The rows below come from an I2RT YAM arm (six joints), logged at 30 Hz.
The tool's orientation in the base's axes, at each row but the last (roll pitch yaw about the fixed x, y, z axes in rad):
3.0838 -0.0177 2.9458
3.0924 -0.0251 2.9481
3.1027 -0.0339 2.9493
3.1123 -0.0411 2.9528
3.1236 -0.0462 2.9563
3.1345 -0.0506 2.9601
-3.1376 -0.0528 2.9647
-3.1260 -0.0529 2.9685
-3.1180 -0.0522 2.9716
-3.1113 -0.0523 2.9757
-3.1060 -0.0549 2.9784
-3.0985 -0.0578 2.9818
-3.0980 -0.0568 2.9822
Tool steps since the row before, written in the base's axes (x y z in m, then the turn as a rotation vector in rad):
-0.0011 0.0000 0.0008 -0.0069 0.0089 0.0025
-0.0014 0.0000 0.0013 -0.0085 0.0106 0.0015
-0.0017 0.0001 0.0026 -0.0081 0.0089 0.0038
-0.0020 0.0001 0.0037 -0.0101 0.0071 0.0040
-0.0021 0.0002 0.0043 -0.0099 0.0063 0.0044
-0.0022 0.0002 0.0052 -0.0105 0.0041 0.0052
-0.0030 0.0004 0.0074 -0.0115 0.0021 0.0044
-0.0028 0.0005 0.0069 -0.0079 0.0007 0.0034
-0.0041 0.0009 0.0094 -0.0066 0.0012 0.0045
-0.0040 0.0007 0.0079 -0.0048 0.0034 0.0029
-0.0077 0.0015 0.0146 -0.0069 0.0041 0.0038
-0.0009 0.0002 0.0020 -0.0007 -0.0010 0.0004
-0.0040 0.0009 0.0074 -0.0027 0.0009 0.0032
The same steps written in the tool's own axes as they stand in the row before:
0.0011 -0.0002 -0.0008 0.0085 0.0075 -0.0019
0.0014 -0.0002 -0.0013 0.0104 0.0088 -0.0008
0.0018 -0.0001 -0.0025 0.0098 0.0073 -0.0032
0.0021 -0.0002 -0.0036 0.0114 0.0052 -0.0034
0.0023 -0.0001 -0.0042 0.0111 0.0044 -0.0038
0.0025 -0.0002 -0.0051 0.0113 0.0022 -0.0046
0.0034 -0.0002 -0.0072 0.0119 0.0000 -0.0038
0.0032 -0.0001 -0.0067 0.0081 -0.0007 -0.0030
0.0047 0.0000 -0.0092 0.0069 0.0000 -0.0041
0.0045 -0.0002 -0.0077 0.0054 0.0025 -0.0027
0.0086 -0.0003 -0.0141 0.0077 0.0028 -0.0035
0.0010 0.0000 -0.0019 0.0006 -0.0011 -0.0003
0.0045 -0.0001 -0.0072 0.0030 0.0003 -0.0031

